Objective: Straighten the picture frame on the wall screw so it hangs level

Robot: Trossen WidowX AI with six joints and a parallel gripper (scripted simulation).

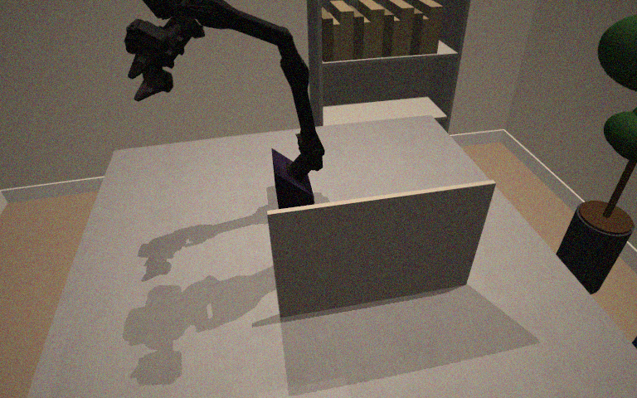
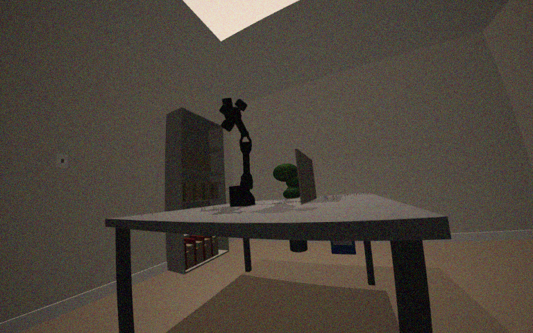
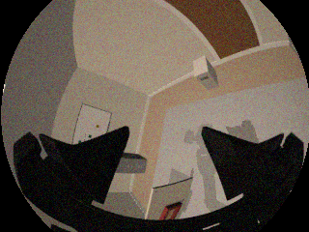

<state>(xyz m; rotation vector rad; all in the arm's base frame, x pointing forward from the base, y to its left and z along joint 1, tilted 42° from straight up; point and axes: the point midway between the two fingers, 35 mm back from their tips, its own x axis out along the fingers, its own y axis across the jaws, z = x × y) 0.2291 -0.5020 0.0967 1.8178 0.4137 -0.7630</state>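
Right now my gripper tip is 18 cm short of the dark red picture frame, 47 cm to the right of it and 32 cm above it. The rest, counted from my gripper tip: wall panel: 19 cm ahead, 48 cm to the left, 33 cm below.
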